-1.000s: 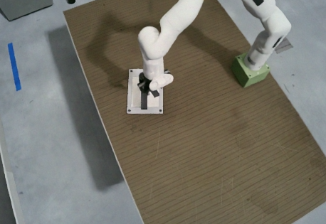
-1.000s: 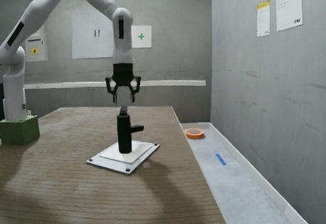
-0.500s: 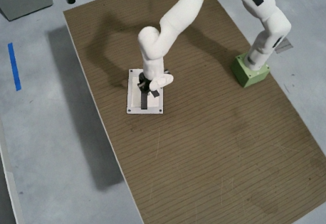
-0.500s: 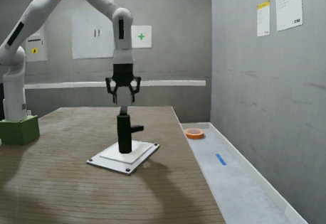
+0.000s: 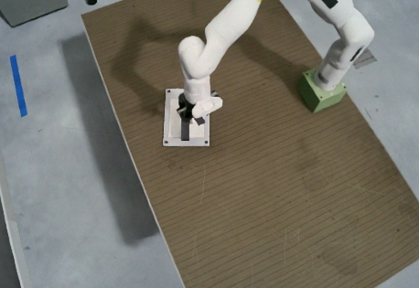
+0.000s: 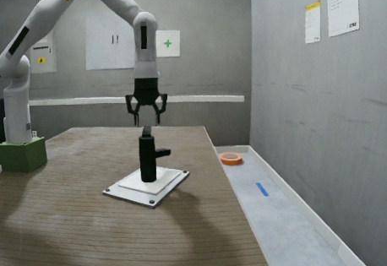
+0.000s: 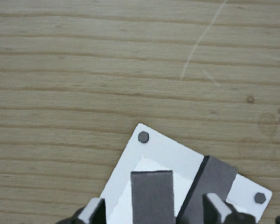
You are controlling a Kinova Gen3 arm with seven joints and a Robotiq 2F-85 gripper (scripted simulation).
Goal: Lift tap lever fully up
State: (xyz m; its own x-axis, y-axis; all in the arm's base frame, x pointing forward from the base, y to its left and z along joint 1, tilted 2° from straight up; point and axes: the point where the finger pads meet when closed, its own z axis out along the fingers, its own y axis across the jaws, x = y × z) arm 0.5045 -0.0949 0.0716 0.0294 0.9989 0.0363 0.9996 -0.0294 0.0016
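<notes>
Now: hand 4 cm to the left of the lever and 2 cm above it. From my hand the other things lie so: tap: 7 cm to the right, 8 cm below.
</notes>
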